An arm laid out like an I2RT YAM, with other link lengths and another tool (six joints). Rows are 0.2 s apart.
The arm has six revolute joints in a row. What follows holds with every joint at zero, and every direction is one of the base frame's.
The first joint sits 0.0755 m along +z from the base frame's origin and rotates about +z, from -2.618 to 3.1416 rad.
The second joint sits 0.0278 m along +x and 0.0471 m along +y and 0.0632 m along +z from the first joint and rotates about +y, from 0 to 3.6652 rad.
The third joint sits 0.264 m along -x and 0.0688 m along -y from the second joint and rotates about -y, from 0 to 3.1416 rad.
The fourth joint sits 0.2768 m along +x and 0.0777 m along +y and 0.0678 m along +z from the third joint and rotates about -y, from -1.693 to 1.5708 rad.
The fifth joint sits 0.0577 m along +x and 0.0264 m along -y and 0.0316 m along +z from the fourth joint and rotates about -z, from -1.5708 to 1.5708 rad.
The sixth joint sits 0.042 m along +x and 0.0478 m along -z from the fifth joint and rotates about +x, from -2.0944 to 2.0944 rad.
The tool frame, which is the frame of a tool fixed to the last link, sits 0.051 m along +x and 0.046 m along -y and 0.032 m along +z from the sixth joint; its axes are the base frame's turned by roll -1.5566, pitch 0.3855 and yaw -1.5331 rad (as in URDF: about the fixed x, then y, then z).
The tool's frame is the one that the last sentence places.
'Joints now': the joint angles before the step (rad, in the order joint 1, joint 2, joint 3, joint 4, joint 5, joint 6). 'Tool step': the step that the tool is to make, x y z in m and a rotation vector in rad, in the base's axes. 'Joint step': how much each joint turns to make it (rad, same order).
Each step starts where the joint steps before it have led.
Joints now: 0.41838, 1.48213, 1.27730, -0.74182, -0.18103, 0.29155
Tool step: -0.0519, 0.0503, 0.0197, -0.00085, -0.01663, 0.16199
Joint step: 0.19484, -0.08095, -0.00803, -0.05530, 0.02663, 0.02150
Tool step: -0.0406, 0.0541, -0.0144, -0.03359, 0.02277, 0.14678
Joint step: 0.19870, 0.03140, -0.01310, 0.01021, 0.03889, 0.03627
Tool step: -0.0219, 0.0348, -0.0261, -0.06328, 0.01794, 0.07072
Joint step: 0.12032, 0.07667, -0.00910, 0.02821, 0.04967, 0.02684
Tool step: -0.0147, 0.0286, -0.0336, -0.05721, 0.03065, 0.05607
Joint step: 0.07912, 0.09776, -0.00639, 0.04056, 0.01743, 0.01659
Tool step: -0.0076, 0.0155, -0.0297, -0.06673, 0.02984, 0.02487
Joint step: 0.04080, 0.08925, 0.00483, 0.01227, 0.01470, 0.01057
